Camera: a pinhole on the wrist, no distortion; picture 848 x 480 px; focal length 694.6 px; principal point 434.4 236.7 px. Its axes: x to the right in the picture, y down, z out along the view. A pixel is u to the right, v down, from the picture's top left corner.
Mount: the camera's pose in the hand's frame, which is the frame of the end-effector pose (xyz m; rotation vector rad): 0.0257 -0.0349 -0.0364 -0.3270 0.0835 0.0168
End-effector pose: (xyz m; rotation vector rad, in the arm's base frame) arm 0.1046 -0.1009 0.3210 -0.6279 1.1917 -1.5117
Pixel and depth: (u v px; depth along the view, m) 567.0 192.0 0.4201
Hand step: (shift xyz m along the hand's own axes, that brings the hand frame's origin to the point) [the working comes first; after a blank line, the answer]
In the camera's frame: 0.0802 -0.0270 0.4201

0.1397 0.0748 0.3619
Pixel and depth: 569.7 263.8 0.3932
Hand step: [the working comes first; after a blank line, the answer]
In the camera's frame: 0.0766 0.0153 0.3932

0.1327 0.1063 0.3232
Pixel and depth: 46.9 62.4 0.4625
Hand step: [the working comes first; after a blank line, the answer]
In the camera's frame: -0.2580 -0.1161 0.4625

-0.1913 0.0031 0.4590
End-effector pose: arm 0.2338 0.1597 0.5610 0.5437 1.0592 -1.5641
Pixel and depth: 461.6 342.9 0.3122
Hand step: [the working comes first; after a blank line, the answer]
In the camera's frame: 0.0122 0.0477 0.3122

0.0612 0.1107 0.2419
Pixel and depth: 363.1 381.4 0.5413
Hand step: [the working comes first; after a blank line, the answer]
In the camera's frame: -0.0556 0.1128 0.5413

0.0098 0.2457 0.4430
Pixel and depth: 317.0 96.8 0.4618
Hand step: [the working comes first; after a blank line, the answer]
In the camera's frame: -0.0781 -0.0930 0.4618

-0.0127 0.0253 0.4357
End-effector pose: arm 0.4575 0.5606 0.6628 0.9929 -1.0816 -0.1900
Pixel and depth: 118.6 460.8 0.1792
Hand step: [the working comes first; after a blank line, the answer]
In the camera's frame: -0.0815 0.0578 0.1792

-0.0430 0.0772 0.1211
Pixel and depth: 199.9 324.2 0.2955
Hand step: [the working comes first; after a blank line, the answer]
In the camera's frame: -0.0998 0.0372 0.2955

-0.0514 0.0951 0.2390
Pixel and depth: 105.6 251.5 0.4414
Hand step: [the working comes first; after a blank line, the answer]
In the camera's frame: -0.2089 0.0094 0.4414

-0.1478 0.1153 0.3948
